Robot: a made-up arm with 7 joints.
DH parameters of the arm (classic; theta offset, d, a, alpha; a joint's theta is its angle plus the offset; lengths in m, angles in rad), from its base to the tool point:
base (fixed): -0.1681 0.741 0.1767 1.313
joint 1: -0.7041 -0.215 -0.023 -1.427
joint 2: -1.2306 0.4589 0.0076 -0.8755
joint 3: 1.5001 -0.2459 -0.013 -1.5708
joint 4: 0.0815 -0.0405 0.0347 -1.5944
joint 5: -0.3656 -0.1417 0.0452 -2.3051
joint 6: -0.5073 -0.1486 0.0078 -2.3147
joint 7: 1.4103 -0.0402 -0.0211 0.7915
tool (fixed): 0.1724 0.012 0 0
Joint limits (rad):
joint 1: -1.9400..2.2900
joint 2: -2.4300..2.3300
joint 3: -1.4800..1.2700
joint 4: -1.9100..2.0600
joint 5: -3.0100..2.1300
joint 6: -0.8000..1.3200
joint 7: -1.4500..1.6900
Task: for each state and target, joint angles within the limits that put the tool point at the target. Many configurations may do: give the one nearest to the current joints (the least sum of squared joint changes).
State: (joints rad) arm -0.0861 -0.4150 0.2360 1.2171 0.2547 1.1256 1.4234
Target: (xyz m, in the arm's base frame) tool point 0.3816 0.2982 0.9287
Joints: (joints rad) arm -0.5256 -0.5340 0.2525 1.1031 0.0949 1.1528 1.4049
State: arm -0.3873 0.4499 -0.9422 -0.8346 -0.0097 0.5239 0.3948
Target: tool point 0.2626 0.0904 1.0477
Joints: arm 0.0794 0.8928 -0.6821 -1.0775 -0.4920 0.4865 0.3048
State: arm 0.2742 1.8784 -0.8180 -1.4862 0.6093 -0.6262 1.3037
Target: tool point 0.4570 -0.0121 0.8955
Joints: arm -0.2360 1.8871 -0.7751 -1.7047 0.3198 -0.7894 1.3412
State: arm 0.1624 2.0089 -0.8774 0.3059 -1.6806 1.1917 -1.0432
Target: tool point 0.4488 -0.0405 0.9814
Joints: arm -0.0152 1.6964 -0.9170 -0.1008 -1.8440 1.2046 -1.1084
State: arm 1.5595 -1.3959 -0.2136 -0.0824 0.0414 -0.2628 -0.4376
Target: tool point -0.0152 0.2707 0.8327
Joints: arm 1.3042 -1.0738 -0.3378 0.1126 0.5275 -0.1933 -0.3457
